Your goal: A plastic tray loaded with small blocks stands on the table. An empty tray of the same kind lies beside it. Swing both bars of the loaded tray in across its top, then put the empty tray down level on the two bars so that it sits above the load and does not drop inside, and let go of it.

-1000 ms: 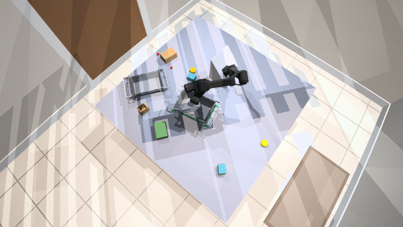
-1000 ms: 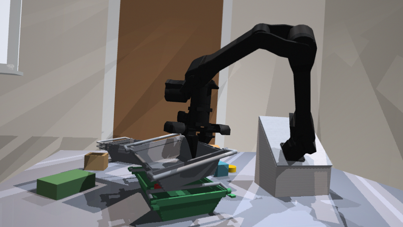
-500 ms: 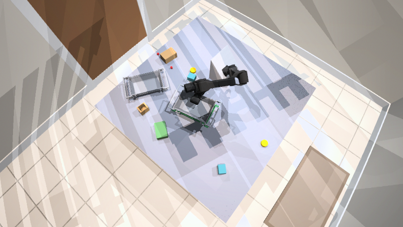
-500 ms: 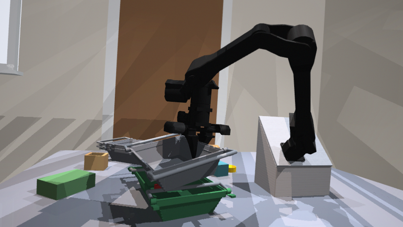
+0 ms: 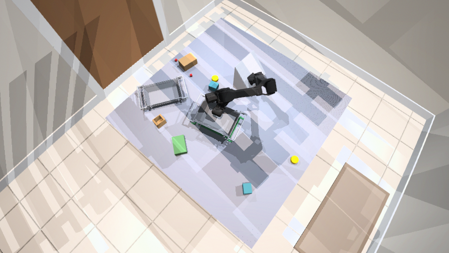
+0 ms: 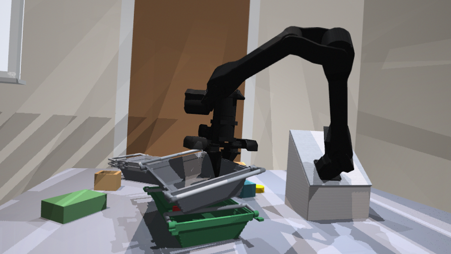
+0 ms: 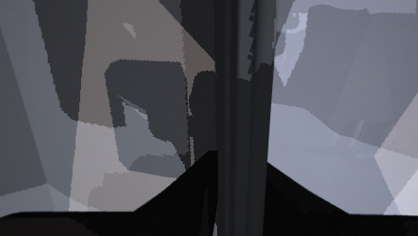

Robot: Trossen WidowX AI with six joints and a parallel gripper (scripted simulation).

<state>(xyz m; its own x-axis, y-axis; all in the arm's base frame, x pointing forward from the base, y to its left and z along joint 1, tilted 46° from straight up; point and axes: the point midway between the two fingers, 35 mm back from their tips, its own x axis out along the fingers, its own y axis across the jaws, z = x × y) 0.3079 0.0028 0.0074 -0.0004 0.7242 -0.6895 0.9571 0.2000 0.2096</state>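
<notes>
Now: the grey tray 70 mm ahead of my gripper tip, 20 mm to the left of it and 20 mm above it. Also, from my gripper tip: green block: 350 mm ahead, 50 mm to the right, 90 mm below; box: 330 mm ahead, 280 mm to the right, 90 mm below; red block: 100 mm ahead, 40 mm to the right, 90 mm below.
</notes>
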